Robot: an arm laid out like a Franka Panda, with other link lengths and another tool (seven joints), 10 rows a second.
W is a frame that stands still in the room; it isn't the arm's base.
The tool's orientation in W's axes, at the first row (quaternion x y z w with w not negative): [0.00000, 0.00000, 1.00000, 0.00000]
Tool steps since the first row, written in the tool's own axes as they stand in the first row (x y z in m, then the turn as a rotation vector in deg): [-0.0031, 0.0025, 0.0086, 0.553, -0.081, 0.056]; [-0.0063, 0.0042, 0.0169, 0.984, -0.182, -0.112]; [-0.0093, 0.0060, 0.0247, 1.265, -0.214, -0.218]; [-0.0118, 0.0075, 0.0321, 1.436, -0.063, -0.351]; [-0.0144, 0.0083, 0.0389, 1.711, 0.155, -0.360]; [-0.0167, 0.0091, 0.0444, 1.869, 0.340, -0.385]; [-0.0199, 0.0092, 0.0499, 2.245, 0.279, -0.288]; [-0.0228, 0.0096, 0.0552, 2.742, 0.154, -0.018]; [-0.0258, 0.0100, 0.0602, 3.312, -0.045, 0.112]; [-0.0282, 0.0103, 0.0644, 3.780, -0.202, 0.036]
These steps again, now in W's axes. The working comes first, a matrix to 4 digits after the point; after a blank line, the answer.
The tool's axes in the first row as the columns of a matrix, in W's axes (used below as rounded here):
[-1.0000, 0.0000, 0.0000]
[0.0000, -1.0000, 0.0000]
[0.0000, 0.0000, 1.0000]

[0.0031, -0.0025, 0.0086, -0.553, 0.081, 0.056]; [0.0063, -0.0042, 0.0169, -0.984, 0.182, -0.112]; [0.0093, -0.0060, 0.0247, -1.265, 0.214, -0.218]; [0.0118, -0.0075, 0.0321, -1.436, 0.063, -0.351]; [0.0144, -0.0083, 0.0389, -1.711, -0.155, -0.360]; [0.0167, -0.0091, 0.0444, -1.869, -0.340, -0.385]; [0.0199, -0.0092, 0.0499, -2.245, -0.279, -0.288]; [0.0228, -0.0096, 0.0552, -2.742, -0.154, -0.018]; [0.0258, -0.0100, 0.0602, -3.312, 0.045, 0.112]; [0.0282, -0.0103, 0.0644, -3.780, 0.202, 0.036]
